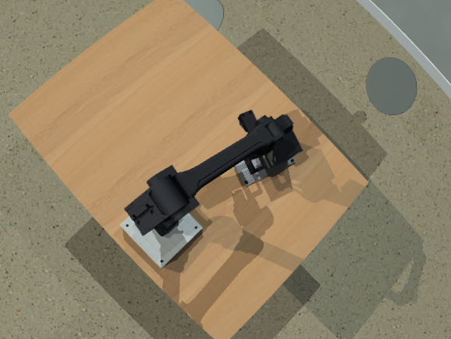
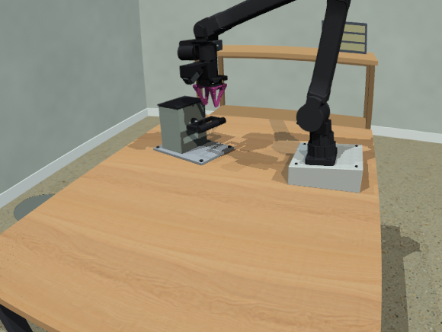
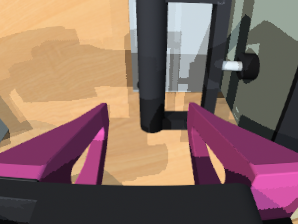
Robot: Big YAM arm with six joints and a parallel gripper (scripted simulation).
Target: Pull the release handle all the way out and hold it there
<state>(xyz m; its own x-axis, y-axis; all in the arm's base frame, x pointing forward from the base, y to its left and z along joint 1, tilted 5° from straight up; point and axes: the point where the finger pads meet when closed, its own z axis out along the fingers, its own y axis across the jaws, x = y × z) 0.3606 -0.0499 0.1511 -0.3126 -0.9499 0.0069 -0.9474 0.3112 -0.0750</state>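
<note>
My gripper is now 5 cm short of the release handle grip, 2 cm to the left of it and 7 cm above it. The rest, counted from my hand: grey baseplate (9 cm ahead, 3 cm to the right, 18 cm below).
</note>
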